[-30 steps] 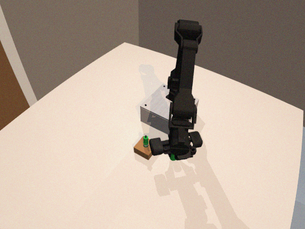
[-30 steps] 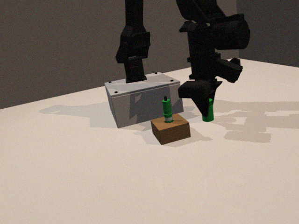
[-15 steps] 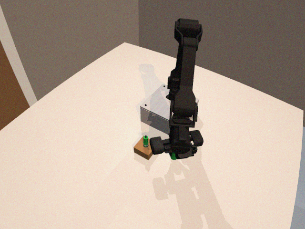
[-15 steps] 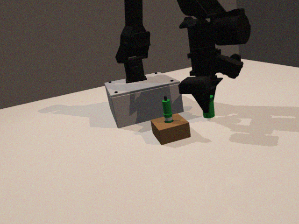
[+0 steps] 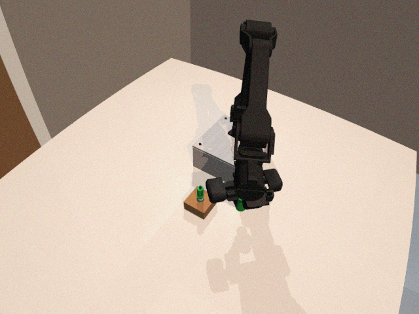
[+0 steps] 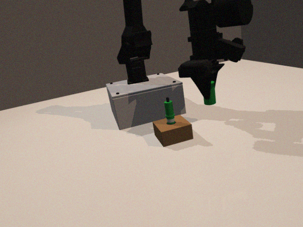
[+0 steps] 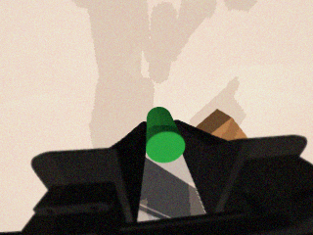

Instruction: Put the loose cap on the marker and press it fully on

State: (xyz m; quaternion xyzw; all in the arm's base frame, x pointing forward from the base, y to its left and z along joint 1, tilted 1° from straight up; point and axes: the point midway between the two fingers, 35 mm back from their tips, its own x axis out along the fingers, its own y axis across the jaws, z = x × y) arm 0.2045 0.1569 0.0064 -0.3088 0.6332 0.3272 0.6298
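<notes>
The brown holder block lies 110 mm to the right of my gripper tip, 50 mm ahead of it and 40 mm below it. The rest, counted from my gripper tip: green cap 10 mm above.
</notes>
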